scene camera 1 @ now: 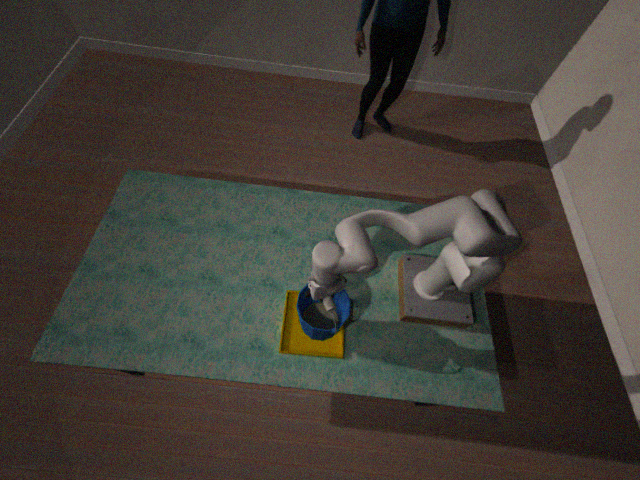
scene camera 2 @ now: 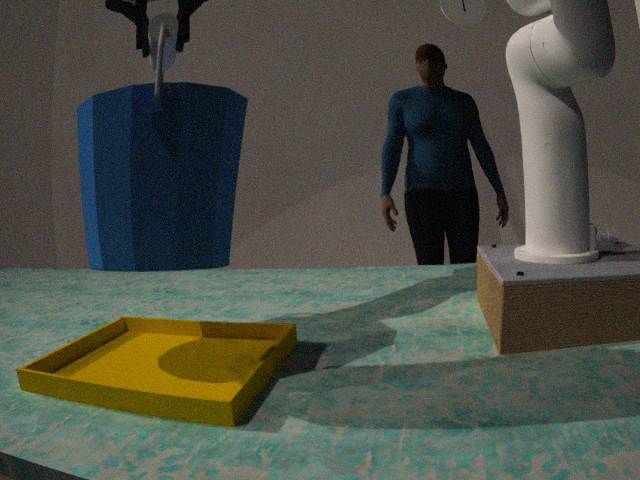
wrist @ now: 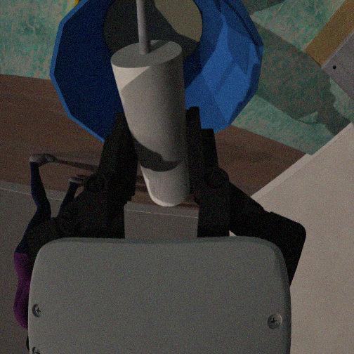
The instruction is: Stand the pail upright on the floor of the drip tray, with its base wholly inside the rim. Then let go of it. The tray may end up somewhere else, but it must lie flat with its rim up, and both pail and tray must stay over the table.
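Places are measured from the arm's base along level axes (x back, y left, z down), in metres.
Pixels of known places: gripper, fingertip midpoint: (scene camera 1: pixel 325 295); arm's base, origin of the base link: (scene camera 1: pixel 428 285) (scene camera 2: pixel 557 256).
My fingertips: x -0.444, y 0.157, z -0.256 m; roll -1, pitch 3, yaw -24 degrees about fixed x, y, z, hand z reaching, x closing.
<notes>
Ahead of a thing's pixels: the offset from my fingertips to its middle. "*": to the spot under its first point. Level surfaces: height alone.
The blue pail {* dz +0.057, dx -0.001, dy +0.094 m} (scene camera 1: pixel 322 330) (scene camera 2: pixel 160 186) (wrist: pixel 225 75) hangs nearly upright from its handle in the air, its base well above the yellow drip tray {dz +0.324, dx -0.020, dy +0.004 m} (scene camera 1: pixel 285 322) (scene camera 2: pixel 129 405). The pail's shadow falls on the right part of the tray floor. The tray lies flat on the table, rim up. My gripper (scene camera 2: pixel 162 43) (wrist: pixel 160 126) is shut on the pail's light grey handle grip, with one black finger on each side of it. In scene camera 1 the fingers are too small to make out, and the pail covers the tray's back right part.
The arm's base block (scene camera 1: pixel 436 310) (scene camera 2: pixel 563 315) stands on the green table top {dz +0.335 m} (scene camera 1: pixel 180 279) (scene camera 2: pixel 413 449), to the right of the tray. The table's front edge runs near the tray. A person (scene camera 1: pixel 395 46) (scene camera 2: pixel 439 139) stands on the floor behind the table.
</notes>
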